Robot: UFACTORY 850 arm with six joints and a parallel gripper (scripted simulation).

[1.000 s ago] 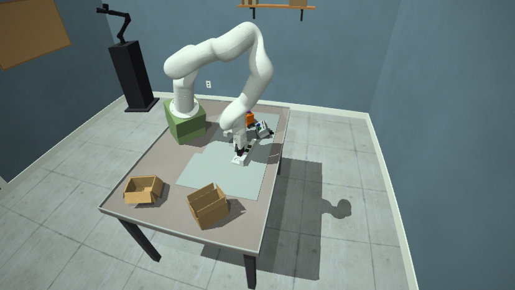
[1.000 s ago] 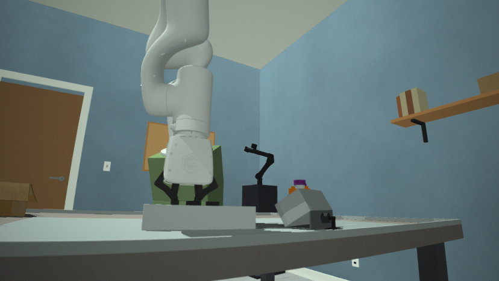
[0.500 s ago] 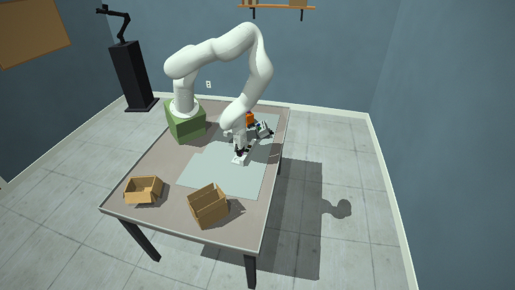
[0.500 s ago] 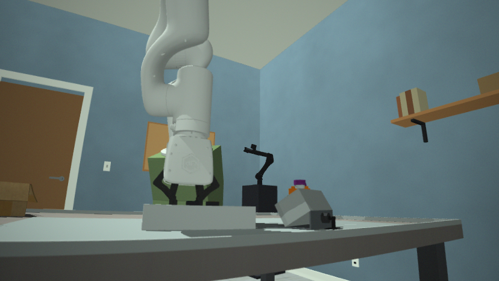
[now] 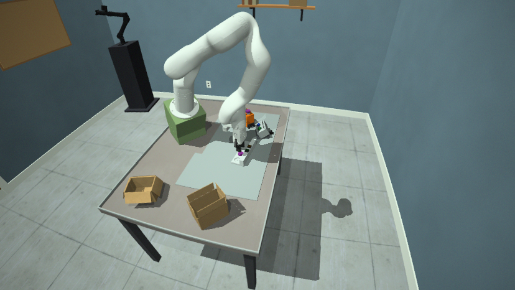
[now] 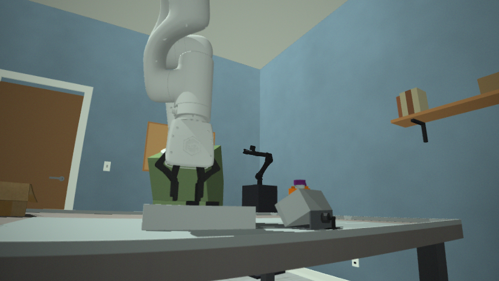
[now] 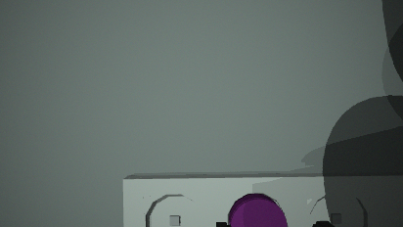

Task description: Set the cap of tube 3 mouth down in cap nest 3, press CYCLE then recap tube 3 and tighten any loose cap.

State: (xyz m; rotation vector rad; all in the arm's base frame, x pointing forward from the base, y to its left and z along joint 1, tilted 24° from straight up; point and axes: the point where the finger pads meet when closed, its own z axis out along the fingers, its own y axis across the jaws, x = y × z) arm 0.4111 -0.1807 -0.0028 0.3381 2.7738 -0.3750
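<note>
Now: hand 25 cm to the right of the blue key, 10 cm short of it and 1 cm above it. Also, from my hand: green key: 21 cm to the left, 10 cm ahead, 1 cm below; then grey key housing: 23 cm to the left, 11 cm ahead, 2 cm below.
</note>
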